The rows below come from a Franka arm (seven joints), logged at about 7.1 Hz.
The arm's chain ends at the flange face. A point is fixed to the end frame.
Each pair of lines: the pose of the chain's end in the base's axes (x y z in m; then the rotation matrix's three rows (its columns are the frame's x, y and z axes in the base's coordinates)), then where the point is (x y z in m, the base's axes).
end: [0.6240, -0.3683, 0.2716], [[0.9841, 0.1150, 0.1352], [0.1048, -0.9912, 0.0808], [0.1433, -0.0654, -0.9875]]
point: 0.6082 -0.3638 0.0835
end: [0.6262, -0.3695, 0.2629], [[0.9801, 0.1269, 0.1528], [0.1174, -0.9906, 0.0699], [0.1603, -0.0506, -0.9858]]
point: 0.6139 -0.3675 0.0745
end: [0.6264, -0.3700, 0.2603], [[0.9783, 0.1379, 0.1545], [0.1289, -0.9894, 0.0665], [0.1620, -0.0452, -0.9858]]
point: 0.6146 -0.3691 0.0718
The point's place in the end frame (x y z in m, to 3 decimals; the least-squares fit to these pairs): -0.042 0.006 0.184
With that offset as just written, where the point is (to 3 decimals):
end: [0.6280, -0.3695, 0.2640], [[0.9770, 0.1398, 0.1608], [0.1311, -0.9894, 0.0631], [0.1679, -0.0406, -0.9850]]
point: 0.617 -0.369 0.075
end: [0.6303, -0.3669, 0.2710], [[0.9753, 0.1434, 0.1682], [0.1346, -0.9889, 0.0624], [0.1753, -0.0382, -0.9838]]
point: 0.621 -0.367 0.082
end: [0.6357, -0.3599, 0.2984], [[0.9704, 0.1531, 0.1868], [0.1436, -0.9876, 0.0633], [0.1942, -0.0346, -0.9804]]
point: 0.630 -0.360 0.110
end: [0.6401, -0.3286, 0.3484], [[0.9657, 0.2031, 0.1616], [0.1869, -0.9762, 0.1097], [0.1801, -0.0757, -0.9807]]
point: 0.630 -0.322 0.160
